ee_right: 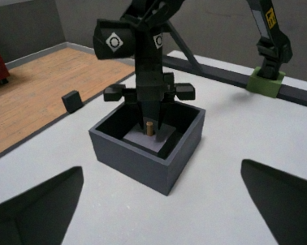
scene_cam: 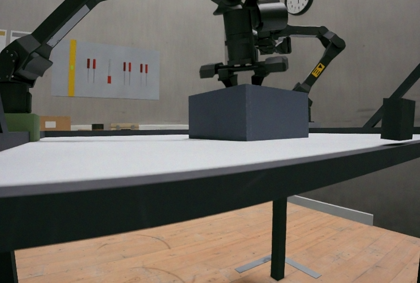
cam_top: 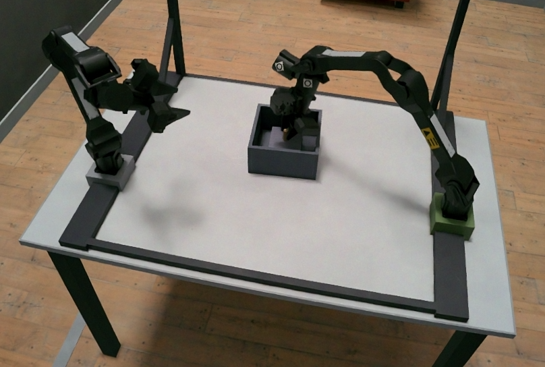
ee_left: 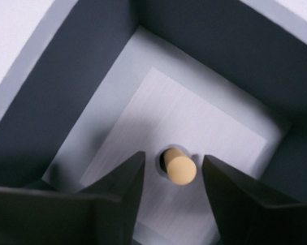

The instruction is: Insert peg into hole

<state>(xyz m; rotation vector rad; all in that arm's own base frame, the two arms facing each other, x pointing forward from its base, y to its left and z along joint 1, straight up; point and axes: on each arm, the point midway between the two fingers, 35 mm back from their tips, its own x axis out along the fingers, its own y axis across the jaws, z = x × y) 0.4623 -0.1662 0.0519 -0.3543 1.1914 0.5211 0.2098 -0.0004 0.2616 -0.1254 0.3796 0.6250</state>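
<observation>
My left gripper is now 10 mm to the left of the peg and 60 mm above it. From my left hand the other things lie so: grey plate 10 mm to the right, 60 mm below; then box 10 mm to the right, 80 mm below.
</observation>
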